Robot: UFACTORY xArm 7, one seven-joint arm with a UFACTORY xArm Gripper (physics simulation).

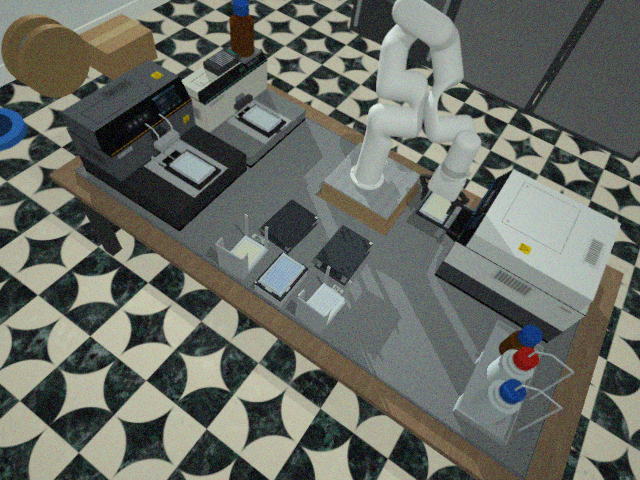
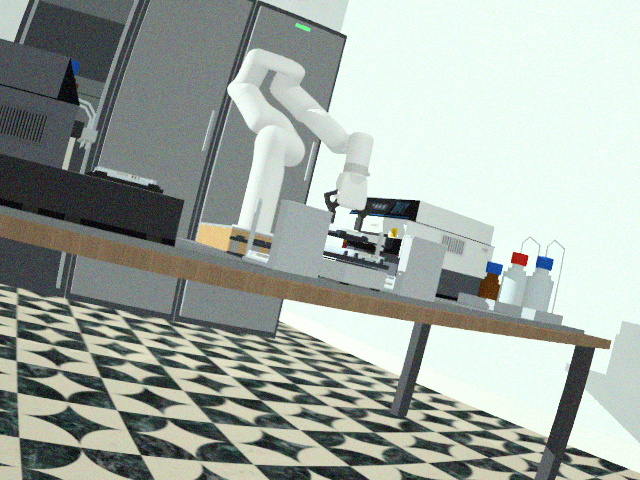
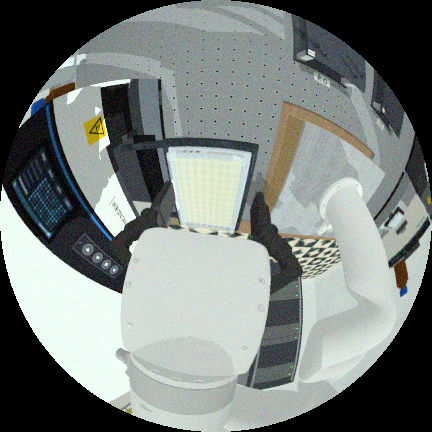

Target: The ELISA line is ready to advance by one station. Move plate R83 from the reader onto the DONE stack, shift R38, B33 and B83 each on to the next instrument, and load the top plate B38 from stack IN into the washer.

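Frame: origin at the arm's base, x down, y left, z ahead, level; metres.
Seen in the pictures: gripper, fingertip midpoint: (image 1: 435, 204) (image 2: 343, 227) (image 3: 212, 194); arm's base, link origin: (image 1: 366, 177) (image 3: 340, 199).
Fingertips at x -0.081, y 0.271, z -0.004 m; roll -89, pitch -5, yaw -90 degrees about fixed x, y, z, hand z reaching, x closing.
Offsets run from my fingertips to a thing's middle. "spot": to the spot under its first point.
A pale yellow plate @(dx +0.012, dy +0.007, dz -0.017 m) (image 1: 436, 207) (image 3: 207, 192) lies flat on the black carrier @(dx +0.023, dy +0.007, dz -0.016 m) (image 3: 210, 142) in front of the reader @(dx +0.008, dy +0.312, dz -0.050 m) (image 1: 547, 273) (image 2: 460, 222) (image 3: 75, 125). My gripper (image 1: 443, 203) (image 2: 345, 223) (image 3: 212, 194) is open and empty, its fingers at the plate's two long sides. Pale plates lie on the black tubed instrument @(spot: dx -0.127, dy -0.922, dz +0.546 m) (image 1: 111, 108) and the light instrument @(dx -0.062, dy -0.818, dz +0.080 m) (image 1: 227, 95): one plate @(dx +0.039, dy -0.701, dz +0.442 m) (image 1: 191, 167) and another plate @(dx +0.069, dy -0.740, dz +0.071 m) (image 1: 262, 118). A yellowish plate @(dx +0.128, dy -0.366, dz +0.530 m) (image 1: 248, 250) and a white plate @(dx +0.115, dy -0.063, dz +0.495 m) (image 1: 325, 299) lie in two upright-walled holders; a bluish plate @(dx +0.081, dy -0.213, dz +0.516 m) (image 1: 281, 274) lies between them. Plate codes are unreadable.
Two dark pads @(spot: dx +0.102, dy -0.338, dz +0.347 m) (image 1: 289, 223) @(spot: dx +0.083, dy -0.122, dz +0.325 m) (image 1: 343, 254) lie on the grey deck between the holders and the arm's wooden base (image 1: 356, 211). A clear tray at the right front bears a red-capped bottle (image 1: 525, 359) (image 2: 513, 284) and blue-capped bottles. The reader stands close beside my gripper.
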